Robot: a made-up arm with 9 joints. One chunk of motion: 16 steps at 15 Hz.
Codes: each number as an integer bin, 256 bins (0 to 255) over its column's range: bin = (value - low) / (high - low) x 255, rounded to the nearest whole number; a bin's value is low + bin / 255 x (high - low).
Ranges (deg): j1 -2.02..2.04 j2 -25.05..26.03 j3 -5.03..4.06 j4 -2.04..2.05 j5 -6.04..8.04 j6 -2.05..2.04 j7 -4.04..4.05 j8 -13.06..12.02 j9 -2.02..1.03
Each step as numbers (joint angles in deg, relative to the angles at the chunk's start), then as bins.
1 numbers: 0.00 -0.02 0.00 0.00 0.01 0.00 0.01 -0.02 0.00
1 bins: 127 125 141 127 110 128 128 133 169
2 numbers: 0.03 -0.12 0.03 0.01 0.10 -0.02 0.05 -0.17 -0.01
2 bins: 129 124 142 128 111 127 129 131 168
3 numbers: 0.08 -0.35 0.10 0.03 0.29 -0.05 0.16 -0.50 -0.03
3 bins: 132 123 144 129 115 125 132 128 166
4 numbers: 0.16 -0.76 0.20 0.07 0.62 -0.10 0.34 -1.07 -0.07
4 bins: 137 121 147 132 121 122 138 122 163
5 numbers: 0.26 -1.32 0.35 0.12 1.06 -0.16 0.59 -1.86 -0.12
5 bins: 143 118 151 135 129 118 146 114 159
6 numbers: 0.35 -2.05 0.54 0.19 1.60 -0.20 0.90 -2.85 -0.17
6 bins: 149 115 156 139 138 115 156 104 155
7 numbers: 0.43 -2.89 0.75 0.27 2.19 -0.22 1.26 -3.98 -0.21
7 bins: 154 111 162 144 149 114 167 92 151
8 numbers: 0.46 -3.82 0.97 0.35 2.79 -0.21 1.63 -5.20 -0.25
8 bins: 156 106 168 149 160 115 179 80 148
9 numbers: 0.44 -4.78 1.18 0.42 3.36 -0.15 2.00 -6.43 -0.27
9 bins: 155 101 174 153 170 118 190 67 146
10 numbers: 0.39 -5.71 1.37 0.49 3.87 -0.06 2.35 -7.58 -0.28
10 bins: 151 97 180 158 179 124 201 56 145
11 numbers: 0.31 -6.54 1.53 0.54 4.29 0.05 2.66 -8.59 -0.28
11 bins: 146 92 184 161 187 131 211 45 145
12 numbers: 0.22 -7.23 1.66 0.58 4.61 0.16 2.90 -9.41 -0.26
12 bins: 141 89 188 163 193 138 219 37 147
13 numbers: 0.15 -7.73 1.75 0.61 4.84 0.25 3.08 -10.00 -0.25
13 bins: 136 86 190 165 197 143 224 31 148
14 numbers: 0.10 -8.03 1.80 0.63 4.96 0.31 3.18 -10.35 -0.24
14 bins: 133 85 192 166 199 147 228 28 149
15 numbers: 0.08 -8.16 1.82 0.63 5.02 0.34 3.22 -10.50 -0.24
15 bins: 132 84 192 166 200 149 229 26 149
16 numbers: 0.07 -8.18 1.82 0.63 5.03 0.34 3.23 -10.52 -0.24
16 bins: 131 84 192 166 200 149 229 26 149
